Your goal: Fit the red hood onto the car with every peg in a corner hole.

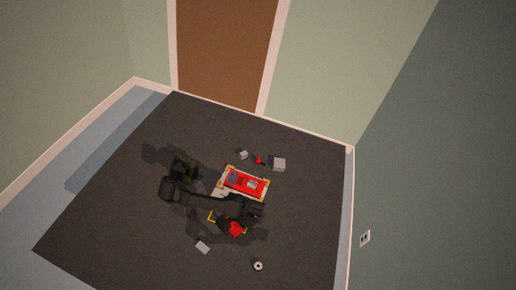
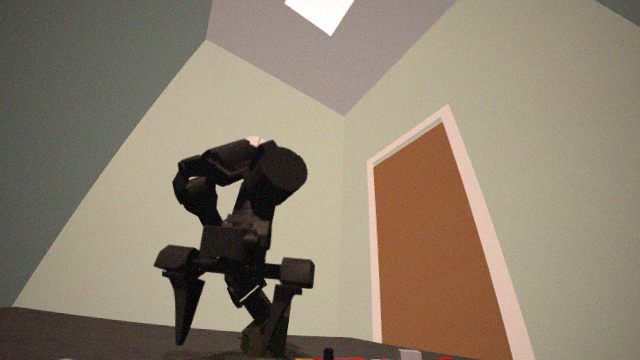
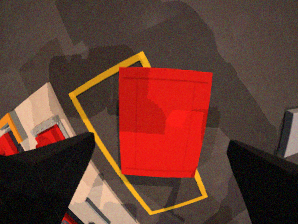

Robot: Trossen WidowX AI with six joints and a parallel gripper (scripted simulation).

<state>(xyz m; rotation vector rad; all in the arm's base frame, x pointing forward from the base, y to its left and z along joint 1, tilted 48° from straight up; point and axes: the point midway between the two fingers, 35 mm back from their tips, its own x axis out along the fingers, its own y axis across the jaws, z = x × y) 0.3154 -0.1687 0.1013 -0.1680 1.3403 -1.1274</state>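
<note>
Right now my gripper tip is 40 mm above the red hood. Also, from my gripper tip: small wheel (150 mm ahead, 150 mm to the right, 40 mm below); cream jig plate (10 mm behind, 220 mm to the left, 40 mm below).
</note>
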